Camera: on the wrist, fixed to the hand. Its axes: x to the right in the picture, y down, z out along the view.
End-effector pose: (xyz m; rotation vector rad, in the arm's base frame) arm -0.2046 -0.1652 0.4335 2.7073 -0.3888 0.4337
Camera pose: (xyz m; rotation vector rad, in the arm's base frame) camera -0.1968 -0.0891 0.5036 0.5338 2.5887 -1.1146
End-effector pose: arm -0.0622 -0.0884 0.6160 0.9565 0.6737 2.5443
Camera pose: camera -0.1281 -0.0690 0.5383 -0.0725 0.5856 -0.4446
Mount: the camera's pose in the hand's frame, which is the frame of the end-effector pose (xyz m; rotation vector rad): 0.0156 -0.0485 -0.0904 -0.0377 -0.6638 -3.0301
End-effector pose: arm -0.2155 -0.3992 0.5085 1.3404 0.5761 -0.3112
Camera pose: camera -0.2474 -0.3203 0.4492 0.8569 -1.3474 2.5644
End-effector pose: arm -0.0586 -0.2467 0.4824 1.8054 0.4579 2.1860
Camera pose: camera -0.1500 -0.2025 0.4610 0.0383 1.2391 -0.5353
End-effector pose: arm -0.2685 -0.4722 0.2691 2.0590 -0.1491 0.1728
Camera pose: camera -0.2499 -0.3702 0.2726 0.2590 2.1685 -2.0376
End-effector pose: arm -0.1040 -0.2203 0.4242 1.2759 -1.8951 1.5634
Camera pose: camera -0.0955 -0.1426 0.4925 1.9725 0.9646 -0.6942
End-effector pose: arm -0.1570 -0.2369 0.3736 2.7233 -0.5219 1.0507
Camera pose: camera -0.1833 -0.1704 0.4488 0.6930 2.2783 -0.7277
